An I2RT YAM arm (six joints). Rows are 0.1 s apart.
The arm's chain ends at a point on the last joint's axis. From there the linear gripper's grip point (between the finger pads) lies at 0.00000 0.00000 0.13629 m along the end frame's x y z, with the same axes.
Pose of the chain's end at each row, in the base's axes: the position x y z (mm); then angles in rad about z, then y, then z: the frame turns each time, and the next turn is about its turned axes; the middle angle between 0 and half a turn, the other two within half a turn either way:
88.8, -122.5, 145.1, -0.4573, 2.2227, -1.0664
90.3, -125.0, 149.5, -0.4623, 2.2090, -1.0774
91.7, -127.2, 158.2, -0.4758, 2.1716, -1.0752
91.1, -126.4, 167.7, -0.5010, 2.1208, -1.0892
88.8, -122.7, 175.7, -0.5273, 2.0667, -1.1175
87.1, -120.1, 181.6, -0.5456, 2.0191, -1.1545
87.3, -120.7, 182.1, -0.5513, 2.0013, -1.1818
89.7, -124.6, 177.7, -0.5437, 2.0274, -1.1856
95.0, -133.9, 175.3, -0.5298, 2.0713, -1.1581
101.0, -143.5, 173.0, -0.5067, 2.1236, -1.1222
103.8, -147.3, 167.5, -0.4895, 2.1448, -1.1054
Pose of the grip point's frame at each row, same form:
186.0, -170.3, 62.4, -0.4573, 2.2227, -1.0664
188.3, -173.8, 68.3, -0.4623, 2.2090, -1.0774
191.6, -178.7, 81.2, -0.4758, 2.1716, -1.0752
193.0, -182.2, 96.5, -0.5010, 2.1208, -1.0892
192.4, -183.0, 110.8, -0.5273, 2.0667, -1.1175
192.1, -183.8, 122.5, -0.5456, 2.0191, -1.1545
192.8, -185.6, 125.2, -0.5513, 2.0013, -1.1818
194.4, -187.9, 117.6, -0.5437, 2.0274, -1.1856
198.2, -194.3, 109.9, -0.5298, 2.0713, -1.1581
202.4, -199.8, 101.4, -0.5067, 2.1236, -1.1222
204.8, -201.1, 93.5, -0.4895, 2.1448, -1.1054

